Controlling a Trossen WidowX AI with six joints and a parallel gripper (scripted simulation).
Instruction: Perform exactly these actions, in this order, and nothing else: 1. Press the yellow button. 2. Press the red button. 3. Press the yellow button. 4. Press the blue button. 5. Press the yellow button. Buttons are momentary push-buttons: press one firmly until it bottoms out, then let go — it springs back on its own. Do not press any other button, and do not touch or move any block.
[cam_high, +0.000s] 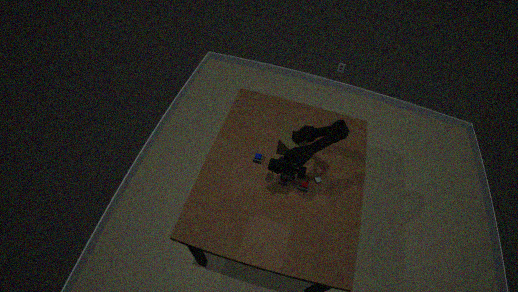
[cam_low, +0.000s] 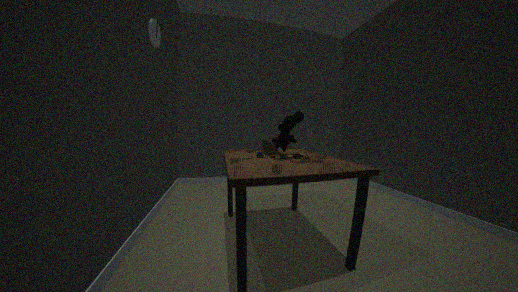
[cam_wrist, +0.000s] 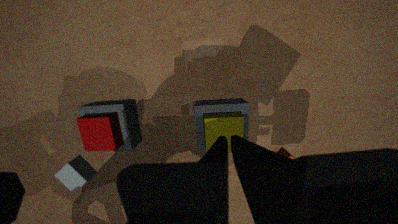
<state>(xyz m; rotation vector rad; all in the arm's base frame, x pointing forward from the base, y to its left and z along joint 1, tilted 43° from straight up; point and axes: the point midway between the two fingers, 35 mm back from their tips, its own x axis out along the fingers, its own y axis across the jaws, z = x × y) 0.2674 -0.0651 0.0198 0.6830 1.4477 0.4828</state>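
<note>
Now: the yellow button 2 cm below my gripper tip. The rest, counted from my gripper tip: blue button (16 cm to the right, 11 cm behind, 2 cm below); then orange block (7 cm behind, 6 cm to the right, 4 cm below); then red button (11 cm to the left, 2 cm below, 2 cm ahead).
</note>
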